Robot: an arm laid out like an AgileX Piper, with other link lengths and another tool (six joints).
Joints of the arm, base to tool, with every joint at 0 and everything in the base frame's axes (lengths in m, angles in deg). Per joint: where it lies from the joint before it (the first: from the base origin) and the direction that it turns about. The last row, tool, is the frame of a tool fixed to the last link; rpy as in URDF.
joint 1: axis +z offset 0 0 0.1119
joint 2: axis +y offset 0 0 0
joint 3: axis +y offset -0.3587 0 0.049
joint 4: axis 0.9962 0 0.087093 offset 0.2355 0 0.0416
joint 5: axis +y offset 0 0 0
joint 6: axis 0.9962 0 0.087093 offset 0.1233 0 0.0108
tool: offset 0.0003 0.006 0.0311 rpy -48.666 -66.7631 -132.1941
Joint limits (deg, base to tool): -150..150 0..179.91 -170..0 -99.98..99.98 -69.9..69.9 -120..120
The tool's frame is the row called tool.
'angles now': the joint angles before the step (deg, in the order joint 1, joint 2, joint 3, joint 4, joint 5, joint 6). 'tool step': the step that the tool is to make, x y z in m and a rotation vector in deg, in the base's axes. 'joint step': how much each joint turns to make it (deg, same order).
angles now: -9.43 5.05 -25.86 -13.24 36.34 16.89
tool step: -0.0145 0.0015 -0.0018 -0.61 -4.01 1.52
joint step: 1.53 -4.05 0.00 -0.02 -0.01 0.02
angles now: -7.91 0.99 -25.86 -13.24 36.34 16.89
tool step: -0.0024 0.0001 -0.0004 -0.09 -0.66 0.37
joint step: 0.37 -0.67 -0.01 0.00 0.01 0.00
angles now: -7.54 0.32 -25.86 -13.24 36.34 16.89
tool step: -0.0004 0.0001 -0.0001 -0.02 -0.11 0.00
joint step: -0.02 -0.12 0.01 0.02 -0.01 -0.03
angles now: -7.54 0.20 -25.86 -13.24 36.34 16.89
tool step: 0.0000 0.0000 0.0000 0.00 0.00 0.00
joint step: 0.00 0.00 0.00 0.00 0.00 0.00
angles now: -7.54 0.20 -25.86 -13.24 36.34 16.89
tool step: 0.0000 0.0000 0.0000 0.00 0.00 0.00
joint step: 0.00 0.00 0.00 0.00 0.00 0.00
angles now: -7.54 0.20 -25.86 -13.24 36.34 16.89
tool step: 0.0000 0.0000 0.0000 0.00 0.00 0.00
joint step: 0.00 0.00 0.00 0.00 0.00 0.00
